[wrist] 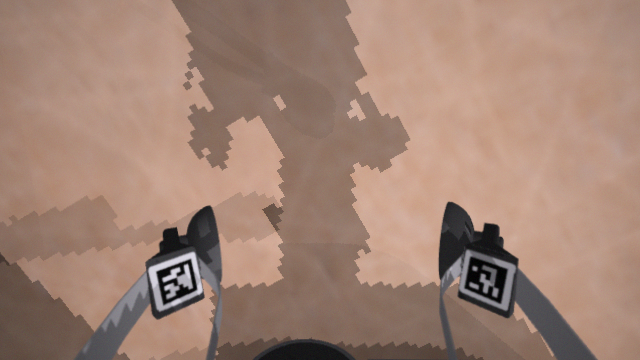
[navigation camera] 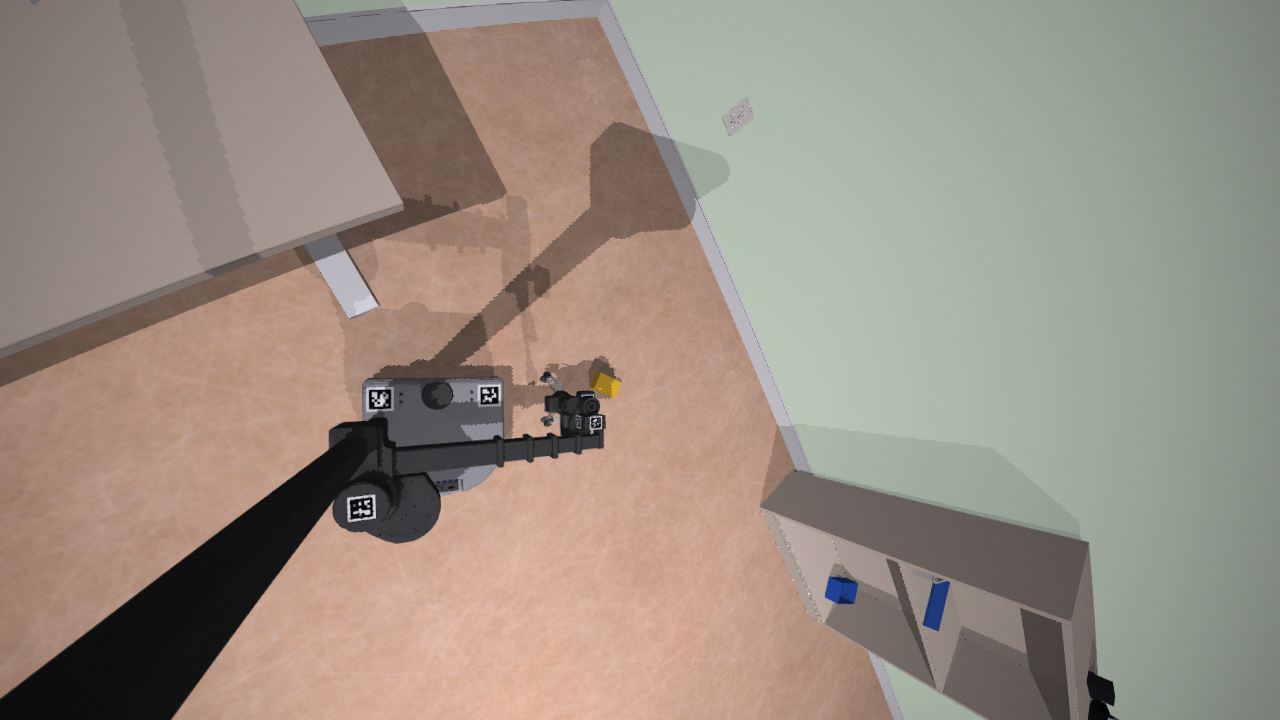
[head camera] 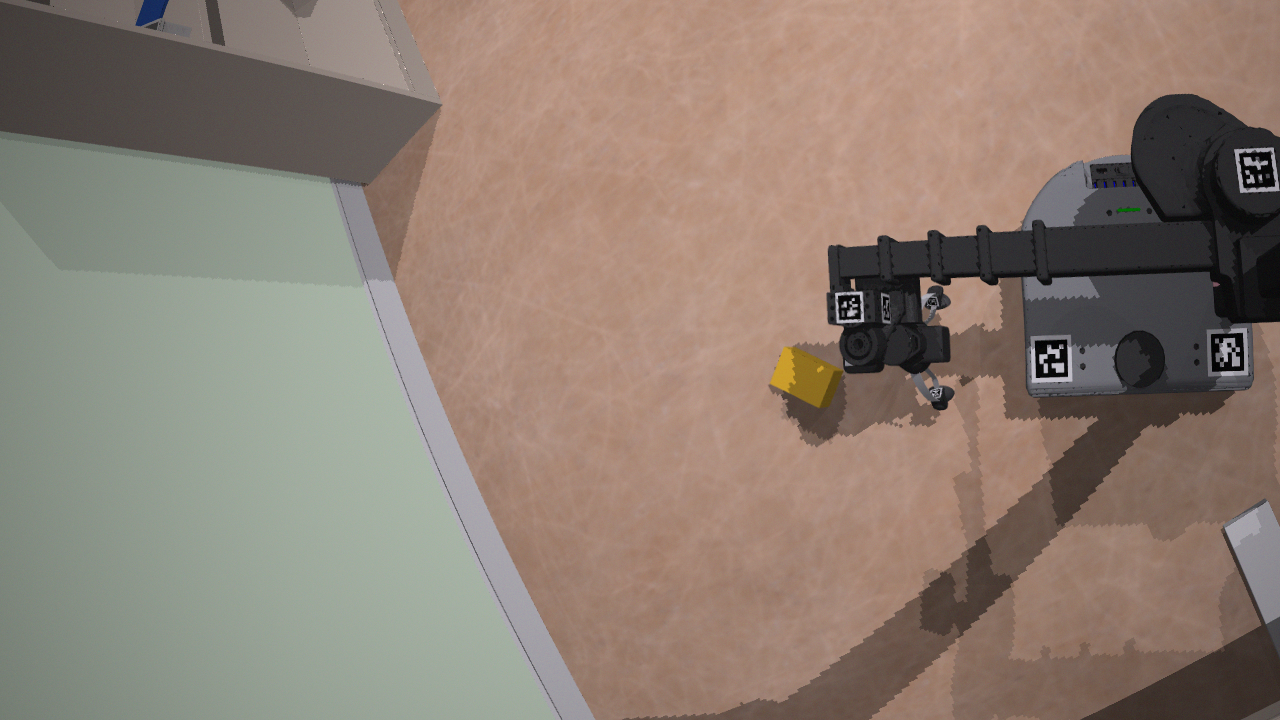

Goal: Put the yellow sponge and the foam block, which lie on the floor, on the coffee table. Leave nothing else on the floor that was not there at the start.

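Seen in the pictures: robot's base, origin of its link: point(navigation camera: 436, 393) point(head camera: 1136, 357).
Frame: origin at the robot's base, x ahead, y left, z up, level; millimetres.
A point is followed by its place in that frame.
The yellow sponge point(head camera: 805, 377) {x 13, y -540, z 45 mm} point(navigation camera: 605, 385) {x 12, y -536, z 45 mm} lies on the floor as a yellow block. It is just beyond the wrist, on the side away from the base, and does not show in the wrist view. My gripper point(head camera: 938, 347) {x -22, y -306, z 90 mm} point(navigation camera: 546, 399) {x -22, y -306, z 90 mm} point(wrist: 328, 229) {x -22, y -306, z 90 mm} is open and empty above the floor. Its fingers are wide apart and point back toward the base. In the wrist view, shadowed floor shows between them. The foam block does not show on the floor in these views. I cannot tell whether the large tabletop point(navigation camera: 179, 134) {x 313, y 265, z 720 mm} at the upper left of the navigation view is the coffee table.
My base point(head camera: 1109, 304) {x -68, y -41, z 160 mm} point(navigation camera: 447, 416) {x -53, y -24, z 160 mm} stands beside the gripper. A grey-white table foot point(head camera: 1257, 546) point(navigation camera: 344, 277) reaches out near it. A shelf unit point(head camera: 179, 107) {x -521, y -1484, z 622 mm} point(navigation camera: 939, 546) {x -545, y -1443, z 722 mm} by the green wall point(head camera: 223, 492) {x 180, y -1283, z 604 mm} point(navigation camera: 984, 268) {x 313, y -1207, z 926 mm} holds a blue cube point(navigation camera: 840, 590) {x -1065, y -1760, z 173 mm} and a flat blue object point(navigation camera: 936, 605) {x -852, y -1622, z 652 mm}.
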